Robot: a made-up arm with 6 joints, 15 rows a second.
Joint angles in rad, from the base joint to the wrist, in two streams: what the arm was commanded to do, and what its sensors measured. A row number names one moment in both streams.
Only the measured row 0 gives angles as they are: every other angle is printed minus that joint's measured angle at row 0.
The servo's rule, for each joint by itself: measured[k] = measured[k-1] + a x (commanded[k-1-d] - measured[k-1]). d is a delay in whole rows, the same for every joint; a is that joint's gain. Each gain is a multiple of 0.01, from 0.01 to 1. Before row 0 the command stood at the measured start. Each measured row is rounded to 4 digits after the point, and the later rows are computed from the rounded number. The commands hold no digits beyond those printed.
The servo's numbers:
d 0
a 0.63 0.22 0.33 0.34 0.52 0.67
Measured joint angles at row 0: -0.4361, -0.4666, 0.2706, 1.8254, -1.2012, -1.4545
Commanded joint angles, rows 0 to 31: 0.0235, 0.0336, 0.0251, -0.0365, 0.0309, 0.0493; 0.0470, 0.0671, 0.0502, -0.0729, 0.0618, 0.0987; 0.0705, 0.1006, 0.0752, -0.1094, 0.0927, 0.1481; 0.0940, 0.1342, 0.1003, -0.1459, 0.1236, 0.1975; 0.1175, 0.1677, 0.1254, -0.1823, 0.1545, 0.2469; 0.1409, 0.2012, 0.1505, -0.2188, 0.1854, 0.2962; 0.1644, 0.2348, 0.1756, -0.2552, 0.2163, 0.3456; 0.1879, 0.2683, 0.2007, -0.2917, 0.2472, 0.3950; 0.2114, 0.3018, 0.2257, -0.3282, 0.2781, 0.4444; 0.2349, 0.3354, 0.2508, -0.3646, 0.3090, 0.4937; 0.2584, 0.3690, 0.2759, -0.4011, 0.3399, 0.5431; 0.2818, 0.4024, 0.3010, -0.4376, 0.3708, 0.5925; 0.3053, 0.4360, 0.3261, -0.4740, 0.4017, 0.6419; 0.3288, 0.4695, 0.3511, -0.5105, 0.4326, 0.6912; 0.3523, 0.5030, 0.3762, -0.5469, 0.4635, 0.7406; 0.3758, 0.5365, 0.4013, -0.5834, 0.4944, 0.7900; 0.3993, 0.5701, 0.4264, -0.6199, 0.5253, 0.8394; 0.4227, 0.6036, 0.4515, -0.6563, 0.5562, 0.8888; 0.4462, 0.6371, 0.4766, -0.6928, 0.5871, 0.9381; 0.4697, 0.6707, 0.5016, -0.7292, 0.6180, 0.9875; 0.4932, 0.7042, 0.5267, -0.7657, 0.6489, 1.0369; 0.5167, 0.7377, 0.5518, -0.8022, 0.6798, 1.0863; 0.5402, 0.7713, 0.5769, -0.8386, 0.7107, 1.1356; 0.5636, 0.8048, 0.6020, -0.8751, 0.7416, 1.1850; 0.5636, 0.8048, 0.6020, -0.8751, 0.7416, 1.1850; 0.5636, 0.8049, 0.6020, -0.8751, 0.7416, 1.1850; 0.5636, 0.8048, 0.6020, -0.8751, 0.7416, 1.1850; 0.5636, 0.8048, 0.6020, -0.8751, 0.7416, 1.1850; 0.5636, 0.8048, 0.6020, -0.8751, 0.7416, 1.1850; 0.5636, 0.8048, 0.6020, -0.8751, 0.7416, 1.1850; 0.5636, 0.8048, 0.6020, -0.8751, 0.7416, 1.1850; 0.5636, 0.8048, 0.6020, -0.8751, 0.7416, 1.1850
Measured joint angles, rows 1 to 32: 0.0148, 0.0074, 0.0083, -0.0124, 0.0161, 0.0330; 0.0351, 0.0205, 0.0221, -0.0330, 0.0399, 0.0770; 0.0574, 0.0381, 0.0396, -0.0590, 0.0674, 0.1246; 0.0805, 0.0592, 0.0596, -0.0885, 0.0966, 0.1734; 0.1038, 0.0831, 0.0813, -0.1204, 0.1267, 0.2226; 0.1272, 0.1091, 0.1041, -0.1539, 0.1572, 0.2719; 0.1506, 0.1368, 0.1277, -0.1883, 0.1879, 0.3213; 0.1741, 0.1657, 0.1518, -0.2235, 0.2187, 0.3707; 0.1976, 0.1956, 0.1762, -0.2591, 0.2496, 0.4201; 0.2211, 0.2264, 0.2008, -0.2950, 0.2805, 0.4694; 0.2446, 0.2578, 0.2256, -0.3311, 0.3114, 0.5188; 0.2680, 0.2896, 0.2505, -0.3673, 0.3423, 0.5682; 0.2915, 0.3218, 0.2754, -0.4036, 0.3732, 0.6176; 0.3150, 0.3543, 0.3004, -0.4399, 0.4041, 0.6669; 0.3385, 0.3870, 0.3254, -0.4763, 0.4350, 0.7163; 0.3620, 0.4199, 0.3504, -0.5127, 0.4659, 0.7657; 0.3855, 0.4529, 0.3755, -0.5491, 0.4968, 0.8151; 0.4089, 0.4861, 0.4006, -0.5855, 0.5277, 0.8645; 0.4324, 0.5193, 0.4257, -0.6220, 0.5586, 0.9138; 0.4559, 0.5526, 0.4507, -0.6584, 0.5895, 0.9632; 0.4794, 0.5860, 0.4758, -0.6949, 0.6204, 1.0126; 0.5029, 0.6194, 0.5009, -0.7314, 0.6513, 1.0620; 0.5264, 0.6528, 0.5260, -0.7678, 0.6822, 1.1113; 0.5498, 0.6862, 0.5511, -0.8043, 0.7131, 1.1607; 0.5585, 0.7123, 0.5679, -0.8284, 0.7279, 1.1770; 0.5617, 0.7327, 0.5792, -0.8443, 0.7350, 1.1824; 0.5629, 0.7486, 0.5867, -0.8548, 0.7384, 1.1841; 0.5633, 0.7610, 0.5917, -0.8617, 0.7401, 1.1847; 0.5635, 0.7706, 0.5951, -0.8663, 0.7409, 1.1849; 0.5636, 0.7781, 0.5974, -0.8693, 0.7413, 1.1850; 0.5636, 0.7840, 0.5989, -0.8713, 0.7415, 1.1850; 0.5636, 0.7886, 0.5999, -0.8726, 0.7416, 1.1850
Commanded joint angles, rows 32 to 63: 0.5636, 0.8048, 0.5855, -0.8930, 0.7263, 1.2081; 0.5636, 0.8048, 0.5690, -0.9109, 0.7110, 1.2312; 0.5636, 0.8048, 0.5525, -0.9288, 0.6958, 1.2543; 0.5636, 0.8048, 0.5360, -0.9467, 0.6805, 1.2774; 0.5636, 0.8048, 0.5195, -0.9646, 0.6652, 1.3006; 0.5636, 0.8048, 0.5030, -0.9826, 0.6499, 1.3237; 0.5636, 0.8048, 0.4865, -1.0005, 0.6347, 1.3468; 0.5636, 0.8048, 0.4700, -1.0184, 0.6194, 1.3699; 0.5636, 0.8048, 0.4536, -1.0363, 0.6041, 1.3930; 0.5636, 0.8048, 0.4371, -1.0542, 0.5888, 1.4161; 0.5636, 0.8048, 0.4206, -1.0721, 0.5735, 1.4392; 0.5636, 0.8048, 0.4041, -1.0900, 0.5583, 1.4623; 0.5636, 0.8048, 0.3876, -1.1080, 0.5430, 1.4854; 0.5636, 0.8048, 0.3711, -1.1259, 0.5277, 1.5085; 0.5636, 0.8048, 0.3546, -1.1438, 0.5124, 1.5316; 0.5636, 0.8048, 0.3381, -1.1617, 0.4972, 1.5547; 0.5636, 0.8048, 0.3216, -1.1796, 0.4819, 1.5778; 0.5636, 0.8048, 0.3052, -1.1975, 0.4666, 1.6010; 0.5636, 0.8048, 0.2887, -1.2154, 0.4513, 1.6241; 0.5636, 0.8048, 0.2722, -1.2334, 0.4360, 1.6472; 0.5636, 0.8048, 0.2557, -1.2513, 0.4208, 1.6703; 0.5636, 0.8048, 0.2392, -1.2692, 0.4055, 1.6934; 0.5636, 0.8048, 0.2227, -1.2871, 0.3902, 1.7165; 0.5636, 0.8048, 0.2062, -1.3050, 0.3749, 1.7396; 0.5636, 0.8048, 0.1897, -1.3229, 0.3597, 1.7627; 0.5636, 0.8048, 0.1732, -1.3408, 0.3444, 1.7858; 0.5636, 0.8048, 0.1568, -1.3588, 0.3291, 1.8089; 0.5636, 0.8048, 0.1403, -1.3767, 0.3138, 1.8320; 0.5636, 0.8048, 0.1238, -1.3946, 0.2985, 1.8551; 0.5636, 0.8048, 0.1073, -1.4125, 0.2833, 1.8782; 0.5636, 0.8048, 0.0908, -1.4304, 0.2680, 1.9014; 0.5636, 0.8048, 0.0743, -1.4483, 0.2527, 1.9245
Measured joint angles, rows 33 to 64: 0.5636, 0.7922, 0.5951, -0.8795, 0.7336, 1.2005; 0.5636, 0.7950, 0.5865, -0.8902, 0.7218, 1.2211; 0.5636, 0.7972, 0.5753, -0.9033, 0.7083, 1.2433; 0.5636, 0.7989, 0.5623, -0.9181, 0.6938, 1.2661; 0.5636, 0.8002, 0.5482, -0.9339, 0.6789, 1.2892; 0.5636, 0.8012, 0.5333, -0.9505, 0.6638, 1.3123; 0.5636, 0.8020, 0.5179, -0.9675, 0.6487, 1.3354; 0.5636, 0.8026, 0.5021, -0.9848, 0.6335, 1.3585; 0.5636, 0.8031, 0.4861, -1.0023, 0.6182, 1.3816; 0.5636, 0.8035, 0.4699, -1.0199, 0.6029, 1.4047; 0.5636, 0.8038, 0.4536, -1.0376, 0.5876, 1.4278; 0.5636, 0.8040, 0.4373, -1.0554, 0.5724, 1.4509; 0.5636, 0.8042, 0.4209, -1.0733, 0.5571, 1.4740; 0.5636, 0.8043, 0.4045, -1.0912, 0.5418, 1.4971; 0.5636, 0.8044, 0.3880, -1.1091, 0.5265, 1.5202; 0.5636, 0.8045, 0.3715, -1.1270, 0.5113, 1.5433; 0.5636, 0.8046, 0.3550, -1.1449, 0.4960, 1.5664; 0.5636, 0.8046, 0.3386, -1.1628, 0.4807, 1.5896; 0.5636, 0.8046, 0.3221, -1.1807, 0.4654, 1.6127; 0.5636, 0.8046, 0.3056, -1.1986, 0.4501, 1.6358; 0.5636, 0.8046, 0.2891, -1.2165, 0.4349, 1.6589; 0.5636, 0.8046, 0.2726, -1.2344, 0.4196, 1.6820; 0.5636, 0.8046, 0.2561, -1.2523, 0.4043, 1.7051; 0.5636, 0.8046, 0.2396, -1.2702, 0.3890, 1.7282; 0.5636, 0.8046, 0.2231, -1.2881, 0.3738, 1.7513; 0.5636, 0.8046, 0.2066, -1.3060, 0.3585, 1.7744; 0.5636, 0.8046, 0.1902, -1.3240, 0.3432, 1.7975; 0.5636, 0.8046, 0.1737, -1.3419, 0.3279, 1.8206; 0.5636, 0.8046, 0.1572, -1.3598, 0.3126, 1.8437; 0.5636, 0.8046, 0.1407, -1.3777, 0.2974, 1.8668; 0.5636, 0.8046, 0.1242, -1.3956, 0.2821, 1.8900; 0.5636, 0.8046, 0.1077, -1.4135, 0.2668, 1.9131
